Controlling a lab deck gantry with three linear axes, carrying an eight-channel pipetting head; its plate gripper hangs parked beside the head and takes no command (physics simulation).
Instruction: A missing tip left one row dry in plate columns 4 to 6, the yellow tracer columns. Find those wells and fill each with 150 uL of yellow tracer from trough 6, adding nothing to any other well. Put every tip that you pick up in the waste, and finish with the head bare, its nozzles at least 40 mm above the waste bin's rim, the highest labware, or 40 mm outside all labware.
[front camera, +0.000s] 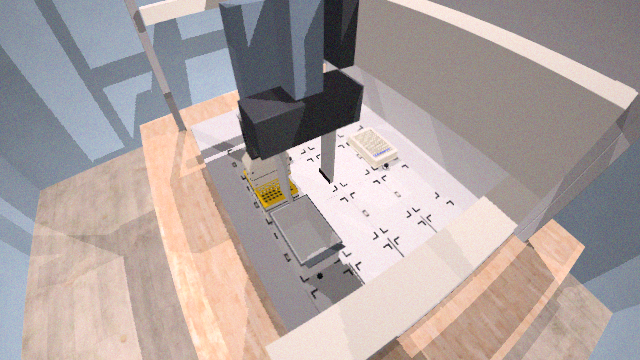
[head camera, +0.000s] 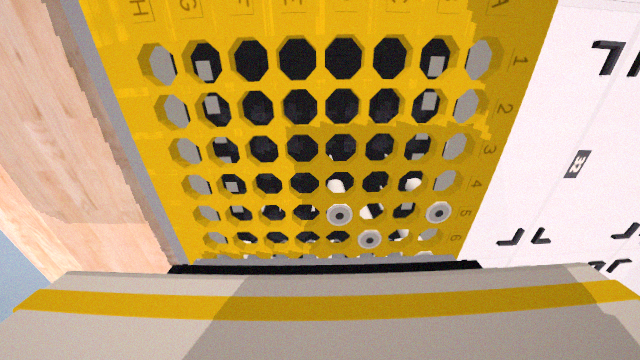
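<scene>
The black pipetting head (front camera: 305, 122) is over the yellow tip rack (front camera: 295, 189) (head camera: 500, 30) in the front view. Its pale body (head camera: 410, 337) crosses the bottom of the head view. The nozzles are hidden, so I cannot tell if they carry tips. Rack rows 1 to 4 show no seated tips; pale tips stand at D5 (head camera: 339, 215), A5 (head camera: 438, 213) and C6 (head camera: 369, 240). Rows beyond 6 are mostly hidden. The parked plate gripper (front camera: 308, 189) is open, its two fingers apart and empty. A grey open-topped bin (front camera: 327, 260) stands in front of the rack. Plate wells and trough 6 cannot be made out.
A cream block (front camera: 372, 146) with printed lines lies on the white deck (front camera: 360, 200) at the back right. A pale stepped block (front camera: 265, 165) adjoins the rack under the head. A cream rail (front camera: 400, 280) crosses the deck's front. Black corner brackets mark the deck.
</scene>
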